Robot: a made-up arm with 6 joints. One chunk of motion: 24 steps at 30 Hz.
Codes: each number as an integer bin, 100 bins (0 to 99) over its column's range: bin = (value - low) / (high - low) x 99, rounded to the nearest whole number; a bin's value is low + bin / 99 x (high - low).
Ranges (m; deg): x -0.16..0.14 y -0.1..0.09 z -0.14..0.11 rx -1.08..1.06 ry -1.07..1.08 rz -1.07..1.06
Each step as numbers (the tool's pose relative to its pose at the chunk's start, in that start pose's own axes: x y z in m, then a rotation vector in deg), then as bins.
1 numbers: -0.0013 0.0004 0.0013 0.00 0.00 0.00
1 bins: 52 52 56 50 49 50
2 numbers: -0.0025 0.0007 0.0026 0.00 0.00 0.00
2 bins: 52 52 56 50 49 50
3 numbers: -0.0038 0.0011 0.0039 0.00 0.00 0.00
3 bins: 52 53 57 50 49 50
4 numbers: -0.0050 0.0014 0.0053 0.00 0.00 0.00
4 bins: 51 53 58 50 49 50
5 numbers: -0.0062 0.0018 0.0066 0.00 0.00 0.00
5 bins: 51 53 58 50 49 50
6 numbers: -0.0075 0.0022 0.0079 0.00 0.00 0.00
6 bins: 50 53 59 50 49 50
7 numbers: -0.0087 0.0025 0.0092 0.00 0.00 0.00
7 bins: 50 53 59 50 49 50
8 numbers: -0.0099 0.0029 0.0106 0.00 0.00 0.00
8 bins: 50 54 60 50 49 50
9 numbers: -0.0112 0.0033 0.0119 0.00 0.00 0.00
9 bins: 49 54 60 50 49 50
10 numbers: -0.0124 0.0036 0.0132 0.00 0.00 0.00
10 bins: 49 54 61 50 49 50
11 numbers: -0.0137 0.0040 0.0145 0.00 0.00 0.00
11 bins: 48 54 61 50 49 50
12 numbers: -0.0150 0.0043 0.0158 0.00 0.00 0.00
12 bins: 48 54 62 50 49 50
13 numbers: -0.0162 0.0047 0.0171 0.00 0.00 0.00
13 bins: 47 55 62 50 49 50
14 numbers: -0.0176 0.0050 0.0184 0.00 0.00 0.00
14 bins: 47 55 63 50 49 50
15 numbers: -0.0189 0.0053 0.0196 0.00 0.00 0.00
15 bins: 47 55 63 50 49 50
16 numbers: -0.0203 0.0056 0.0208 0.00 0.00 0.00
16 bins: 46 55 64 50 49 50
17 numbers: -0.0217 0.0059 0.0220 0.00 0.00 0.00
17 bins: 46 55 64 50 49 50
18 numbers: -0.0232 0.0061 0.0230 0.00 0.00 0.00
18 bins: 45 55 65 50 49 50
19 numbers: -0.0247 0.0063 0.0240 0.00 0.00 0.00
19 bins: 45 55 65 50 49 50
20 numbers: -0.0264 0.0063 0.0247 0.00 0.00 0.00
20 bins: 44 55 65 50 49 50
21 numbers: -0.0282 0.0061 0.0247 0.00 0.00 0.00
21 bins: 43 55 65 50 49 50
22 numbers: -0.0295 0.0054 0.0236 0.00 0.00 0.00
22 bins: 43 55 65 50 49 50
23 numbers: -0.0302 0.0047 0.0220 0.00 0.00 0.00
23 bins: 43 55 64 50 49 50
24 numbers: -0.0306 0.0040 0.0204 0.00 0.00 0.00
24 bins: 43 54 64 50 49 50
